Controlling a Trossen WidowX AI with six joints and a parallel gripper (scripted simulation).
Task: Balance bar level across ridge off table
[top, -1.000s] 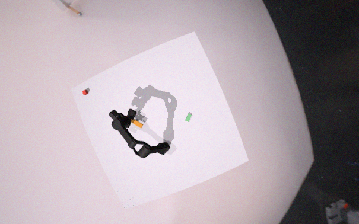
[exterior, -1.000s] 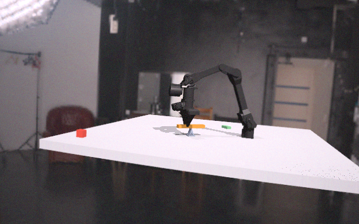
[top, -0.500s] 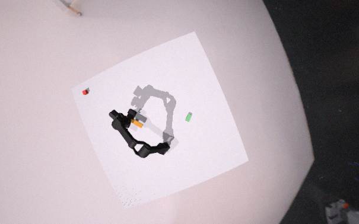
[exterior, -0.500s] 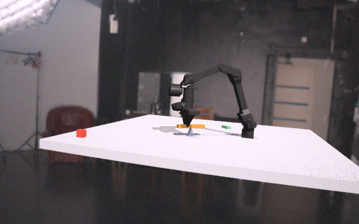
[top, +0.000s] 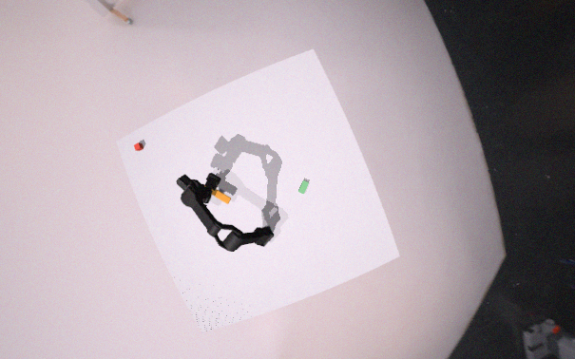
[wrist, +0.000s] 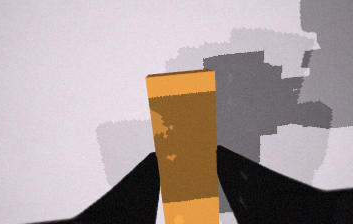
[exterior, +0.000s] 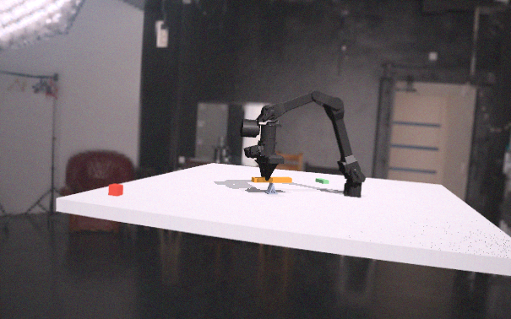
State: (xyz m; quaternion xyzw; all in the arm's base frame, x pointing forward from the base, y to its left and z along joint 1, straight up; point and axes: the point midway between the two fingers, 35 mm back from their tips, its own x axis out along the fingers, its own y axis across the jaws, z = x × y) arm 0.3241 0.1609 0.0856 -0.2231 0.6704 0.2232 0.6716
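My gripper tip is now 20 mm past the orange bar and 20 mm to the left of it. Also, from my gripper tip: green block: 170 mm behind, 440 mm to the right, 40 mm below; red cube: 420 mm ahead, 340 mm to the left, 30 mm below.
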